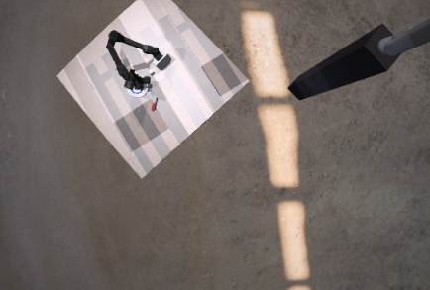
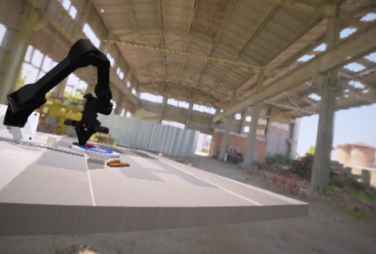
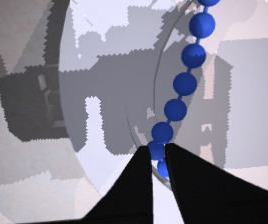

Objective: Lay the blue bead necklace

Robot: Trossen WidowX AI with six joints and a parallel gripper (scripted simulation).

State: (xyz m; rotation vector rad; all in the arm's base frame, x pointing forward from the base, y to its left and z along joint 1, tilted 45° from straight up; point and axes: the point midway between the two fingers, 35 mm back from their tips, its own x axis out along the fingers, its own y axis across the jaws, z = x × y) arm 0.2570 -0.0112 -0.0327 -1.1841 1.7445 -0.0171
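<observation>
Now: gripper tip 6 cm short of the round white bead board, 3 cm to the left of it and 1 cm above it. Also, from my gripper tip: small white block (12 cm behind, 2 cm to the right); then red pen-like object (20 cm to the left, 7 cm ahead, 1 cm below).
</observation>
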